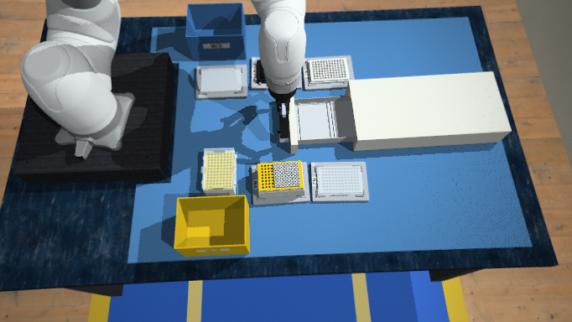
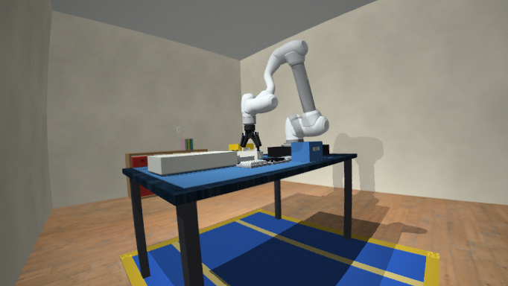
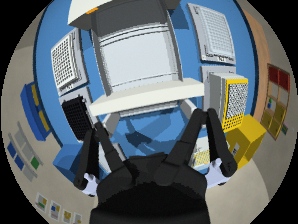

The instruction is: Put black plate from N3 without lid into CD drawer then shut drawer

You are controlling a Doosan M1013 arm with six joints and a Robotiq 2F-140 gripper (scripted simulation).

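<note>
Now: hand 40 mm past the black plate, 190 mm to the right of it and 30 mm above it. The rest, counted from my hand: grey work nest 40 mm behind, 190 mm to the left, 40 mm below; then yellow rack 10 mm ahead, 200 mm to the right, 10 mm above; then drawer 130 mm ahead, 20 mm to the left, 20 mm below.
</note>
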